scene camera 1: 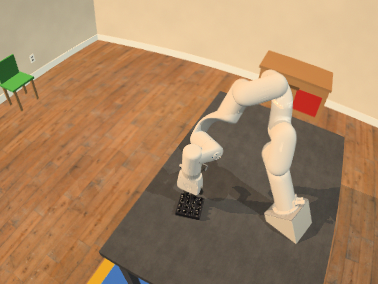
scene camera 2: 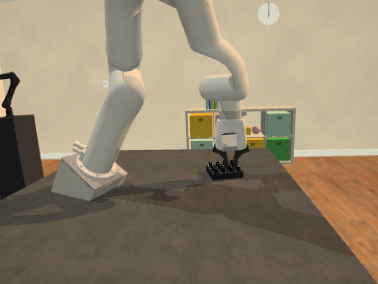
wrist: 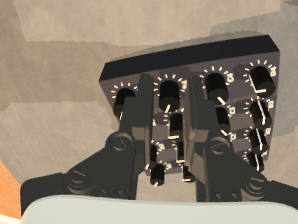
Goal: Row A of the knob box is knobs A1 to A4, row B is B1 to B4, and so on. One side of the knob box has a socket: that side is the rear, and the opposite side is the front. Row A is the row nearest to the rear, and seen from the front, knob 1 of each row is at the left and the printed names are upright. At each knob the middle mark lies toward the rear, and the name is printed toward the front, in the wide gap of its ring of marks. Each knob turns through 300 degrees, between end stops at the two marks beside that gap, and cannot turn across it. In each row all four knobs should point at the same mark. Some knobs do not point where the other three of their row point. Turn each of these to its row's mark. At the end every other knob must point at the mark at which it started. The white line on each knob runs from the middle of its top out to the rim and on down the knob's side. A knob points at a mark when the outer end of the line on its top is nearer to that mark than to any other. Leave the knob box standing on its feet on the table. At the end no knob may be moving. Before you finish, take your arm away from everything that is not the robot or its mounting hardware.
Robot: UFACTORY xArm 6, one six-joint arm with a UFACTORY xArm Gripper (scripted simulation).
Labels:
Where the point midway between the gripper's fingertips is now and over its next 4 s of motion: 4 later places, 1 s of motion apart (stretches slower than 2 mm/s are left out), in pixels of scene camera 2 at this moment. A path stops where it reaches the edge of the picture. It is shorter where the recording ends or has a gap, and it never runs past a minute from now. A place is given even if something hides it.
My gripper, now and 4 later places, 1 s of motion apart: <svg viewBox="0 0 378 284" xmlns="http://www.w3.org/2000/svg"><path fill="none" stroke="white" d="M230 169L230 159L215 155L215 162L215 167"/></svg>

